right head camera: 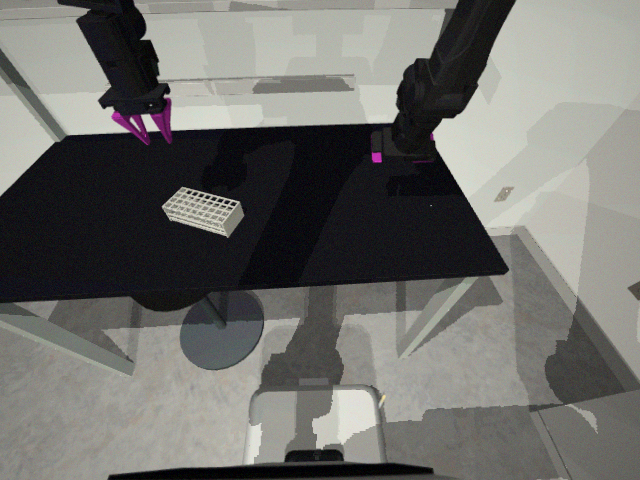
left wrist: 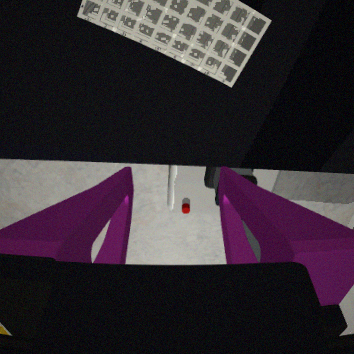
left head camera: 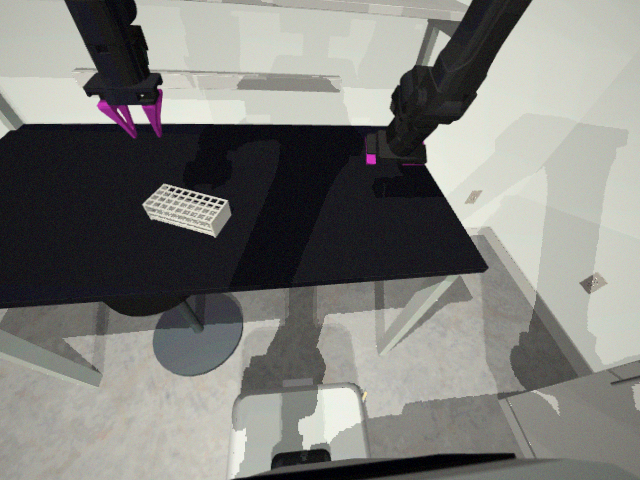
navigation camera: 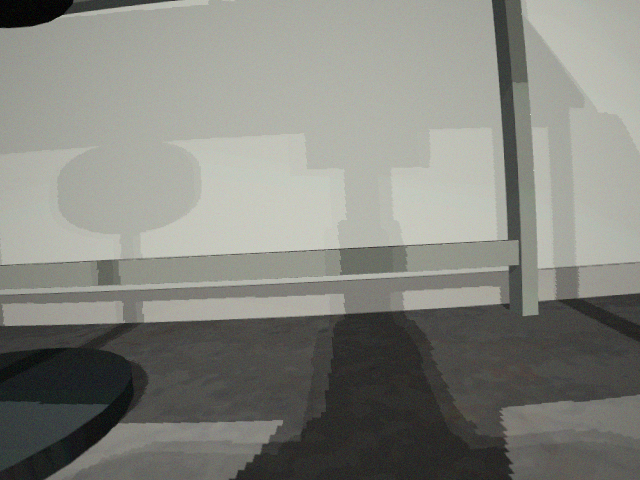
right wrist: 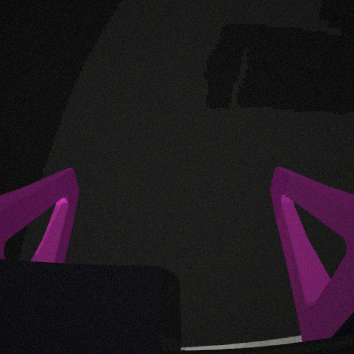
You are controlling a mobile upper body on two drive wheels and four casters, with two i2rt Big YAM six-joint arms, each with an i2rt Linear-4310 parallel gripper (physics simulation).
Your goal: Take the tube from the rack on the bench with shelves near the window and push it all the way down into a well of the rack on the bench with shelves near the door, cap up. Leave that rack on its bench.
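Places are measured from the left arm's base along level axes (x back, y right, z up), in metres.
Pixels of known places: left gripper, fingertip midpoint: [right head camera: 159,143] [left wrist: 175,177] [left head camera: 148,136]; right gripper, fingertip midpoint: [right head camera: 393,160] [left head camera: 384,162] [right wrist: 174,178].
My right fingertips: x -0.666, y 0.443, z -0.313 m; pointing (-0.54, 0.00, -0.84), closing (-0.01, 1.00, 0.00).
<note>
Behind a point stands the place of what it marks.
A white tube rack [left head camera: 221,222] @(y 0.013, x -0.611, z -0.476 m) [right head camera: 234,219] @(y 0.016, x -0.618, z -0.468 m) [left wrist: 248,51] @(y 0.012, x -0.620, z -0.439 m) stands on the black bench [left head camera: 361,232] @(y 0.404, x -0.586, z -0.496 m) [right head camera: 387,242] @(y 0.442, x -0.549, z -0.496 m), left of the picture's middle in both head views. I see no tube in its wells. My left gripper [left head camera: 147,136] @(y -0.070, x -0.595, z -0.214 m) [right head camera: 159,142] @(y -0.070, x -0.595, z -0.214 m) [left wrist: 175,177] @(y -0.070, x -0.595, z -0.214 m) is partly open and empty, pointing down above the bench, behind and left of the rack in the head views. My right gripper [right wrist: 174,178] @(y 0.443, x -0.666, z -0.313 m) is wide open and empty over the bench's right part; its arm mostly hides it in the head views. The tube cannot be made out.
A shelf [left head camera: 361,6] @(y 0.370, x -0.893, z -0.046 m) runs above the bench's back. A stool base [left head camera: 199,341] @(y -0.276, x -0.603, z -1.380 m) [right head camera: 222,335] @(y -0.277, x -0.614, z -1.380 m) [navigation camera: 56,413] @(y -0.116, x -0.672, z -1.380 m) stands under the bench's front edge. A bench leg [left head camera: 416,317] @(y 0.691, x -0.481, z -0.894 m) [right head camera: 439,315] @(y 0.690, x -0.481, z -0.845 m) stands at the right. A small red object [left wrist: 185,207] @(y 0.053, x 0.232, z -1.120 m) shows far beyond the left fingers, low down; what it is I cannot tell.
</note>
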